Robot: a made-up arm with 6 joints. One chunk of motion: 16 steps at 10 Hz.
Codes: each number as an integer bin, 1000 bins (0 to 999) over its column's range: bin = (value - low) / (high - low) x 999, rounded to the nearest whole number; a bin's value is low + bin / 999 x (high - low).
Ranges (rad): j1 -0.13..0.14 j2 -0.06..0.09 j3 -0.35..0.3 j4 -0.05..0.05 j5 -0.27..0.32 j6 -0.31..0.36
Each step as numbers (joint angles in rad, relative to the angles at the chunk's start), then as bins.
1 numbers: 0.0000 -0.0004 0.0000 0.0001 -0.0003 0.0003
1 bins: 481 397 538 500 457 463
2 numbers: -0.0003 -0.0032 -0.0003 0.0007 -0.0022 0.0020
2 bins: 480 378 537 506 453 465
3 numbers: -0.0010 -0.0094 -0.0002 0.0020 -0.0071 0.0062
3 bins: 477 337 538 519 445 471
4 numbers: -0.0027 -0.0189 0.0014 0.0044 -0.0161 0.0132
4 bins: 471 274 540 543 430 482
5 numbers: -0.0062 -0.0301 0.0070 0.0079 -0.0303 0.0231
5 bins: 458 199 549 578 406 497
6 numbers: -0.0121 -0.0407 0.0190 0.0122 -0.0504 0.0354
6 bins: 436 129 567 621 372 515
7 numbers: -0.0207 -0.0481 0.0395 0.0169 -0.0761 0.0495
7 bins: 404 79 599 668 328 536
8 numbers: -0.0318 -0.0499 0.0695 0.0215 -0.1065 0.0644
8 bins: 363 67 645 714 277 558
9 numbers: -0.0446 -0.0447 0.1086 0.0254 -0.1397 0.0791
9 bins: 316 102 705 753 221 580
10 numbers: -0.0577 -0.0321 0.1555 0.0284 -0.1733 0.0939
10 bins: 268 186 777 783 164 602
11 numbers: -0.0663 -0.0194 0.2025 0.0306 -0.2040 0.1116
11 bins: 236 270 849 805 112 629
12 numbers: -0.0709 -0.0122 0.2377 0.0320 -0.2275 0.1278
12 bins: 219 318 903 819 72 653
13 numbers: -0.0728 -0.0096 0.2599 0.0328 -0.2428 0.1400
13 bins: 212 336 937 827 46 671
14 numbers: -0.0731 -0.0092 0.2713 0.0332 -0.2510 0.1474
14 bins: 211 338 955 831 32 682
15 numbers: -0.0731 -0.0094 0.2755 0.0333 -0.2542 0.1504
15 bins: 211 337 961 832 27 686
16 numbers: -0.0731 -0.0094 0.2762 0.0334 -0.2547 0.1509
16 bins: 211 337 962 833 26 687
